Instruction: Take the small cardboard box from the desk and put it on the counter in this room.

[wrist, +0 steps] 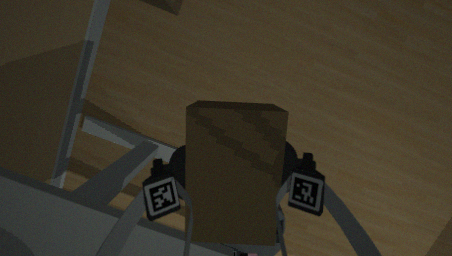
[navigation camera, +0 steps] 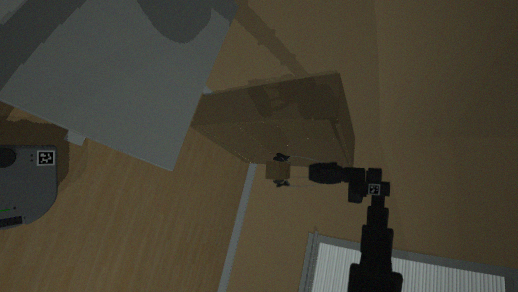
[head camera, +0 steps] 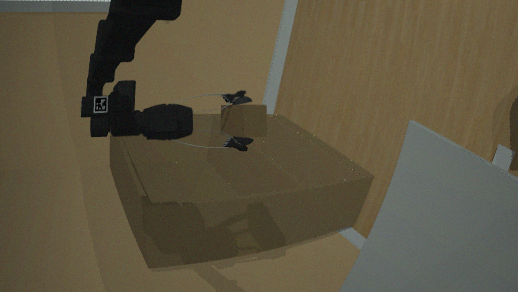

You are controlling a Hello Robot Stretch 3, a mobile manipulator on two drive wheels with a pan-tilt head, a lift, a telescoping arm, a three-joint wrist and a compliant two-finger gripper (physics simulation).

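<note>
The small cardboard box (head camera: 243, 120) (navigation camera: 277, 170) (wrist: 235, 175) is a plain brown block. My gripper (head camera: 238, 120) (navigation camera: 281, 170) (wrist: 232, 160) is shut on it, with one fingertip on each of two opposite sides. In the head view the held box overlaps the far edge of a large brown box-shaped piece. A grey table top (head camera: 450, 210) (navigation camera: 125, 90) (wrist: 50, 220) lies to the right in the head view and at the lower left in the wrist view. I cannot tell whether it is the desk or the counter.
The large brown box-shaped piece (head camera: 300, 165) (navigation camera: 280, 132) stands beside the grey table top. A pale baseboard strip (head camera: 281, 55) (navigation camera: 237, 225) (wrist: 75, 100) runs along the wall foot. A white ridged panel (navigation camera: 415, 270) is by the arm. My base (navigation camera: 35, 190) shows at the left in the navigation view.
</note>
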